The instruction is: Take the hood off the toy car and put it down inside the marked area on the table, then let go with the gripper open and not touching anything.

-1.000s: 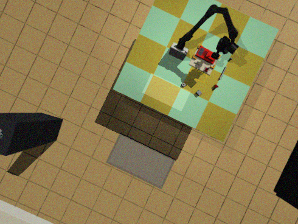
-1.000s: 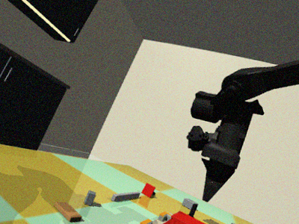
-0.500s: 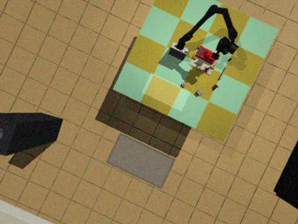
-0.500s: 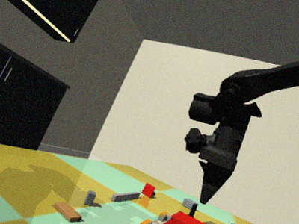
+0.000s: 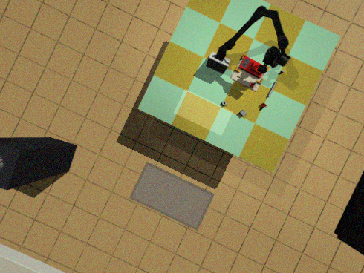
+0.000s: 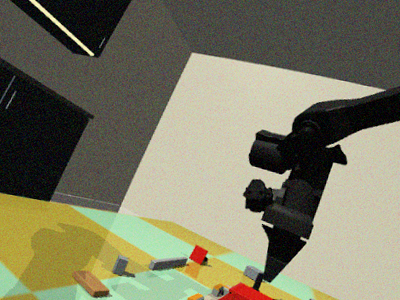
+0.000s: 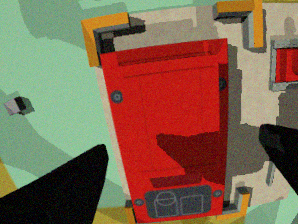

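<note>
My gripper tip is 40 mm above the hood. The rest, counted from my gripper tip: grey bar: 180 mm ahead, 120 mm to the right, 80 mm below; then brown plank: 210 mm ahead, 130 mm to the left, 80 mm below; then black wheel: 180 mm behind, 350 mm to the right, 80 mm below.
</note>
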